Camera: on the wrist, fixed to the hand. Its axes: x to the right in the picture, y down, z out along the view.
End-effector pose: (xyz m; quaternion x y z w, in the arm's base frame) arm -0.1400 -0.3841 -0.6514 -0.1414 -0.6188 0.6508 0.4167
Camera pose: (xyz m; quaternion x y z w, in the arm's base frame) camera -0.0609 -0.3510 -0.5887 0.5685 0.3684 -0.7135 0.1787
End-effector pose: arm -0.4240 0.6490 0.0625 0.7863 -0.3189 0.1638 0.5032
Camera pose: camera -0.3673 0.7335 0.0321 0.2903 -0.7909 0.4580 0.2836
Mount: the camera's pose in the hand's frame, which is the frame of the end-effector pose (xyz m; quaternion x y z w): -0.0039 -0.0832 -0.0659 -0.0604 0.0050 0.7133 0.6982
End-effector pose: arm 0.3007 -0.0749 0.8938 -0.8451 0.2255 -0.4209 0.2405
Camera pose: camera 0.2594 -0.0218 0.9760 -0.4416 0.7869 -0.1129 0.4160
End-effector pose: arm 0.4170 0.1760 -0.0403 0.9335 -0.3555 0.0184 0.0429
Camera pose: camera 0.4692 0.2466 0.0195 0.3955 -0.9150 0.0266 0.0750
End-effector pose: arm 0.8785 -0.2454 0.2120 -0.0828 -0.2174 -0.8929 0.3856
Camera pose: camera 0.8222 -0.2220 0.1250 -0.2317 -0.0369 -0.3619 0.9022
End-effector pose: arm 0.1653 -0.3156 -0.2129 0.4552 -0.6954 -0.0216 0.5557
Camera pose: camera 0.2681 -0.3303 -0.2353 -0.2117 -0.8061 0.3416 0.4344
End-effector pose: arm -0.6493 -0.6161 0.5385 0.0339 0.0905 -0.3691 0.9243
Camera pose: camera -0.7187 -0.6653 0.4749 0.0342 0.0659 0.4073 0.9103
